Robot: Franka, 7 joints.
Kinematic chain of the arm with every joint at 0, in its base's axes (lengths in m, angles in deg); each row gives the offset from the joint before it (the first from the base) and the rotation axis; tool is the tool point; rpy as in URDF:
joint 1: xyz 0 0 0.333 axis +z
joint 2: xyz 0 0 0 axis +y
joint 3: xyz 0 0 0.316 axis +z
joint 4: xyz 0.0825 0 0 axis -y
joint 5: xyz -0.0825 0 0.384 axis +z
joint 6: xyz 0 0 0 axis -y
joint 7: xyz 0.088 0 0 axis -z
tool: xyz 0 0 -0.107 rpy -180 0 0
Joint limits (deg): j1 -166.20..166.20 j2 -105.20..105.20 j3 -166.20..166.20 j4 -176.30..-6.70 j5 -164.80..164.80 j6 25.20..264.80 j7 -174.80..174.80
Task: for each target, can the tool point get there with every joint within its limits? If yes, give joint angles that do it. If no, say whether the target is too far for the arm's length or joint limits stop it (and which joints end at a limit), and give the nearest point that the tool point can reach.
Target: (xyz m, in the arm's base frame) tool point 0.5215 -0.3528 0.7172
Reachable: yes | joints 98.30 -38.09 -102.81 -53.90 4.30 85.52 -74.18
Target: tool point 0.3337 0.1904 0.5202
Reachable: yes | joints -30.29 -62.04 47.71 -146.81 60.69 123.75 11.69
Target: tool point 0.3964 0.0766 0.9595
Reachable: yes | joints -22.24 14.15 34.22 -53.72 -37.82 235.81 65.77
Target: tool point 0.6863 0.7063 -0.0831
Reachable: no: too far | nearest point 0.5507 0.5668 -0.0009 | short by 0.211 m
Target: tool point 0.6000 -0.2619 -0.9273
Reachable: no: too far | nearest point 0.4157 -0.1814 -0.3328 | short by 0.628 m
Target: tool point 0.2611 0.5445 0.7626
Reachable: yes | joints 21.38 0.79 44.83 -88.99 28.33 153.83 67.39
